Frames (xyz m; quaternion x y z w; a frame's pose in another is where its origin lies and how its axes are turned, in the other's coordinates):
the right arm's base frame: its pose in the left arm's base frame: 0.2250 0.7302 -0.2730 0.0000 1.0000 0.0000 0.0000
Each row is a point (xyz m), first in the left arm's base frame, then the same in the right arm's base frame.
Working: the left arm's base frame: its pose in the right arm's base frame: 0.2250 -0.7302 -0.2730 0.0000 1.0000 0.0000 0.0000

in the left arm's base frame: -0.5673 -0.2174 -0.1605
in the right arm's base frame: 0.7923 -0.9476 -0.1125
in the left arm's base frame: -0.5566 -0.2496 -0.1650
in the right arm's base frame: 0.7816 -0.9798 -0.1080
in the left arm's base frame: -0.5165 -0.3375 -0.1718
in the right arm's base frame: 0.7415 -1.0677 -0.1012
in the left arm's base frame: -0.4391 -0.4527 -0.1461
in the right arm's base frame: 0.6641 -1.1829 -0.1269
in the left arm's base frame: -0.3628 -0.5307 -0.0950
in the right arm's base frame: 0.5878 -1.2609 -0.1780
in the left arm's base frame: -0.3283 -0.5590 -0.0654
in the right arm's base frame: 0.5533 -1.2892 -0.2076
